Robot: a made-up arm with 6 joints. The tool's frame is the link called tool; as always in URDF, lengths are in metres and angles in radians. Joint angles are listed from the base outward. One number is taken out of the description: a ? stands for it. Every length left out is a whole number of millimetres.
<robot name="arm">
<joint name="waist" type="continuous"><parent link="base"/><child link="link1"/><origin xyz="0 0 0.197" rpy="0 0 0"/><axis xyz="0 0 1"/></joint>
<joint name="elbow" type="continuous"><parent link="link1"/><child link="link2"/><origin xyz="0 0.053 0" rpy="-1.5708 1.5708 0"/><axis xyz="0 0 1"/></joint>
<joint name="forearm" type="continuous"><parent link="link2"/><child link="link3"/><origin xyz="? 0 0" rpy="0 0 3.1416"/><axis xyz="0 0 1"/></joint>
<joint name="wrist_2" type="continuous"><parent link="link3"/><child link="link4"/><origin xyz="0.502 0 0" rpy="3.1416 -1.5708 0"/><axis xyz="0 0 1"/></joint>
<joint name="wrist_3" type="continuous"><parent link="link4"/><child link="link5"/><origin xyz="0 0 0" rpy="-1.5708 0 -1.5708"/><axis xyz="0 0 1"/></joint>
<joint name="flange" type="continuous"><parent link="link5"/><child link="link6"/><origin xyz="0 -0.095 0" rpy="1.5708 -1.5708 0"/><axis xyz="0 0 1"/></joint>
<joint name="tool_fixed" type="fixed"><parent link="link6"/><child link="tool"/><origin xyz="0 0 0" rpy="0 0 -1.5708"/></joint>
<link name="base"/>
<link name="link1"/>
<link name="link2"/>
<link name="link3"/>
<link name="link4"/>
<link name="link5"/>
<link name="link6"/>
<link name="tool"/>
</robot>
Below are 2 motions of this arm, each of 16 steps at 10 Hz.
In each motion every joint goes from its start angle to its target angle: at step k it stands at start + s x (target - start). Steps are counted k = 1, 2, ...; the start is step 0. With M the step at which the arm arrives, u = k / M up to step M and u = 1 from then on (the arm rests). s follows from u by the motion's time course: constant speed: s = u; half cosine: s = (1 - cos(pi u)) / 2; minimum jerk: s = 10 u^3 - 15 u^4 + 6 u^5.
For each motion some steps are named. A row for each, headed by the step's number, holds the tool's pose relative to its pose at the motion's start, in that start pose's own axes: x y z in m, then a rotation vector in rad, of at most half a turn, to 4 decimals.
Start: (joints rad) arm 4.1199 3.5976 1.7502 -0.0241 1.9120 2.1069
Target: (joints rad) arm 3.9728 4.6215 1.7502 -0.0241 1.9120 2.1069
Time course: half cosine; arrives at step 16
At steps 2, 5, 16:
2: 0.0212 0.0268 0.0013 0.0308 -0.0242 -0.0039
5: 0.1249 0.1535 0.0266 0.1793 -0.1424 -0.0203
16: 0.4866 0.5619 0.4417 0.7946 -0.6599 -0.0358

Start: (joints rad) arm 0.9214 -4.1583 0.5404 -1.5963 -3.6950 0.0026
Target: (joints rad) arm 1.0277 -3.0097 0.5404 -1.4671 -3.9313 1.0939
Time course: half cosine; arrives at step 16
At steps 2, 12, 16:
2: -0.0067 0.0537 -0.0195 0.0361 -0.0126 0.0173
12: 0.0771 1.2324 0.1192 0.6123 -0.4813 0.2820
16: 0.1316 1.4029 0.2519 0.6712 -0.5870 0.3019

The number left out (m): -0.925
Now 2 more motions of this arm.
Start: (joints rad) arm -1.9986 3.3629 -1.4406 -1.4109 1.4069 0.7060
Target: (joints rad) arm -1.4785 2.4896 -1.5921 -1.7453 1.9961 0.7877
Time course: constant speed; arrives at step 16
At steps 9, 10, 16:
9: -0.5123 -0.0914 -0.2249 0.1404 -0.1412 0.5960
10: -0.5559 -0.1153 -0.2654 0.1396 -0.1397 0.6681
16: -0.7426 -0.3103 -0.5353 0.0618 -0.0469 1.0936

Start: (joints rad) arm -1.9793 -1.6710 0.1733 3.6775 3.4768 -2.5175
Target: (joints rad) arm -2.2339 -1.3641 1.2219 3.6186 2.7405 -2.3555
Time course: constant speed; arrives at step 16
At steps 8, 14, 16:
8: -0.3119 0.1382 0.2182 0.4479 0.9367 0.1911
14: -0.4776 0.1861 0.4475 0.7825 1.6386 0.3138
16: -0.5173 0.1890 0.5310 0.8843 1.8763 0.3455

